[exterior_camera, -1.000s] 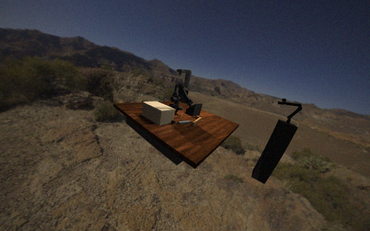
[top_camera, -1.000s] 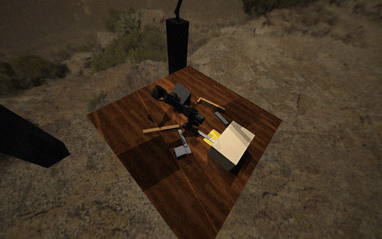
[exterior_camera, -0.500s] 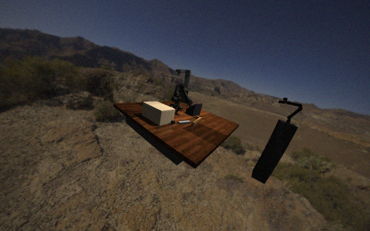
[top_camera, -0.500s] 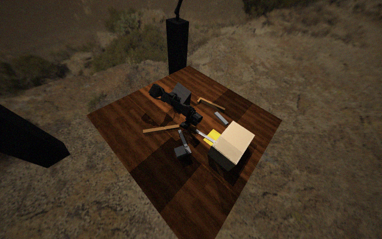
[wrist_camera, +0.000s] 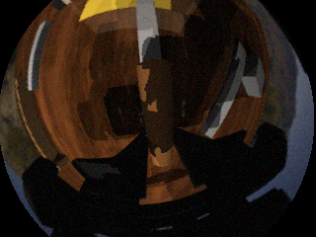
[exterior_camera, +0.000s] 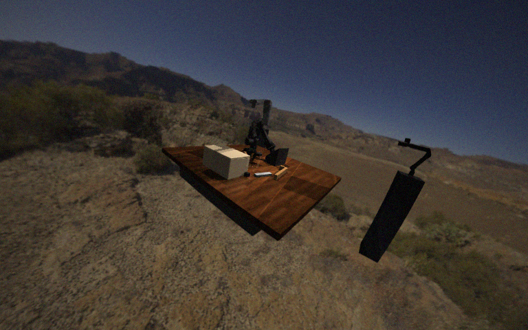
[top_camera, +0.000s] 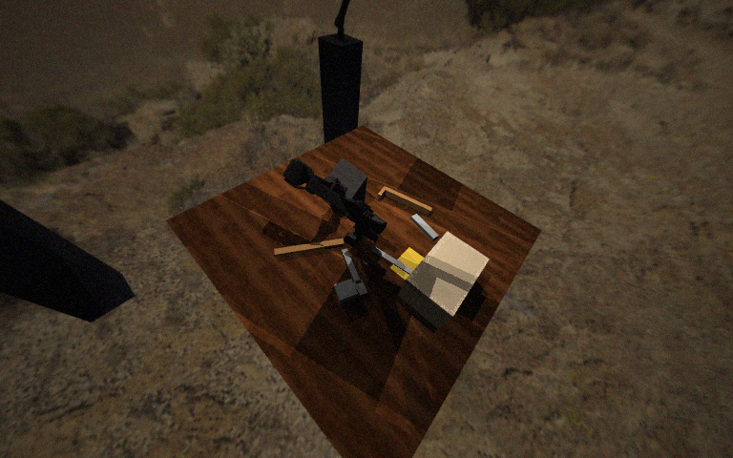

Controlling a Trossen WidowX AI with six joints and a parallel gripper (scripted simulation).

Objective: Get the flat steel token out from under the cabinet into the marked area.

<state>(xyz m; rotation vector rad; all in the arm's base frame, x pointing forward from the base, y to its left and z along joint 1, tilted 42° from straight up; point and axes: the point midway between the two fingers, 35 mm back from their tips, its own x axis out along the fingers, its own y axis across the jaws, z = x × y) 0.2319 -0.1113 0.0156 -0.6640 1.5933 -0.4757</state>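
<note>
The grey scraper is 11 cm ahead of my gripper tip and 15 cm to the right of it. From my gripper tip the other things lie so: wooden stick 13 cm behind, 19 cm to the right; then grey block 13 cm ahead, 22 cm to the right, 1 cm above; then grey bar 17 cm ahead, 29 cm to the left.
</note>
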